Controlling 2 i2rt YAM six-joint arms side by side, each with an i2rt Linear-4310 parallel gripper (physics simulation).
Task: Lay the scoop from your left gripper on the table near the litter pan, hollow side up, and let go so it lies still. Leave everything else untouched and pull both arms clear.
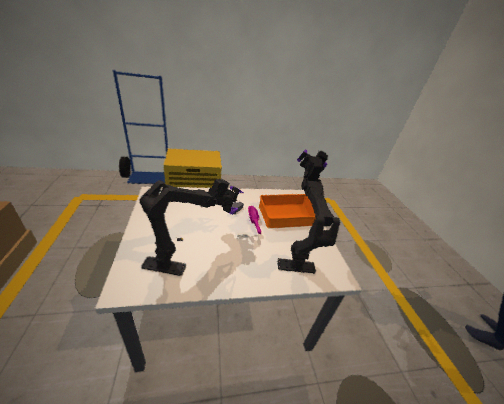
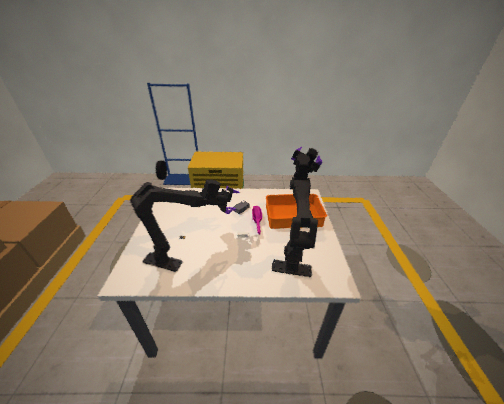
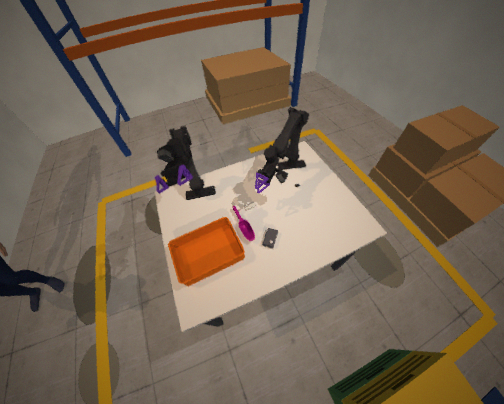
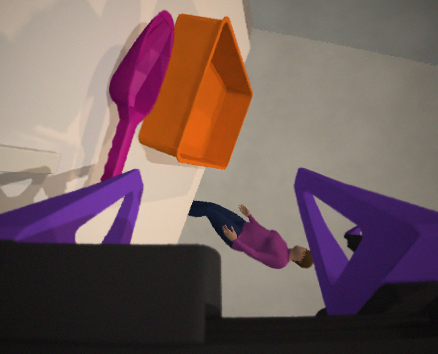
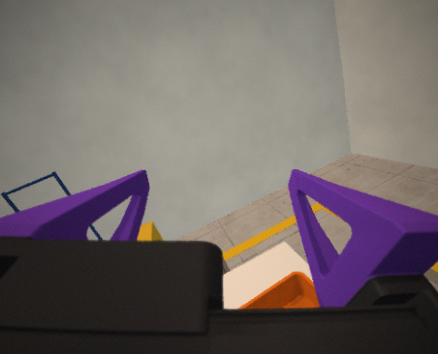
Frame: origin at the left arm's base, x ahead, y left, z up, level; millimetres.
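Seen in the pictures: left gripper, fingertip midpoint: (image 1: 240, 200) (image 2: 237, 200) (image 3: 257, 191) (image 4: 218, 177); right gripper, fingertip midpoint: (image 1: 313, 154) (image 3: 168, 188) (image 5: 218, 177); left arm's base, origin of the base link: (image 1: 164, 266) (image 2: 162, 262) (image 3: 291, 165); right arm's base, origin of the base link: (image 1: 296, 266) (image 2: 291, 268) (image 3: 200, 193).
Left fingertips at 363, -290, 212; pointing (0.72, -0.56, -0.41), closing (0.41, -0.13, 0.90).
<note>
Pixels of each thing's middle, then the offset from my left fingertips to it, as dx, dy, dz. Level surfaces: height alone.
- magenta scoop, body centre: (image 4: 126, 102) (image 3: 242, 223) (image 2: 257, 220) (image 1: 254, 220) +78, -98, -190
- white table, its level: dz -212
- orange litter pan, body centre: (image 4: 210, 112) (image 3: 207, 250) (image 2: 294, 210) (image 1: 287, 210) +224, -300, -169
- small dark grey block, body centre: (image 3: 270, 237) (image 1: 235, 206) (image 2: 241, 206) +185, +45, -191
- tiny black item, body centre: (image 1: 180, 239) (image 2: 182, 237) (image 3: 297, 185) -172, +286, -211
The magenta scoop (image 1: 254, 216) (image 2: 257, 215) (image 3: 246, 230) (image 4: 142, 75) lies on the white table (image 1: 200, 287) (image 2: 200, 287) (image 3: 325, 225), beside the orange litter pan (image 1: 292, 221) (image 2: 295, 221) (image 3: 215, 270) (image 4: 185, 75) (image 5: 280, 295). Its hollow faces up, the same way as the pan's opening. A narrow gap parts the two. My left gripper (image 1: 238, 201) (image 2: 234, 201) (image 3: 261, 184) (image 4: 218, 177) is open and empty, raised above the table and apart from the scoop. My right gripper (image 1: 313, 157) (image 2: 308, 155) (image 3: 172, 180) (image 5: 218, 177) is open and empty, high up.
A small dark grey block (image 1: 237, 206) (image 2: 241, 207) (image 3: 270, 238) lies near the scoop's bowl. A tiny black item (image 1: 180, 239) (image 2: 182, 237) (image 3: 297, 185) lies near the left arm's base. A person (image 4: 260, 245) stands beyond the table.
</note>
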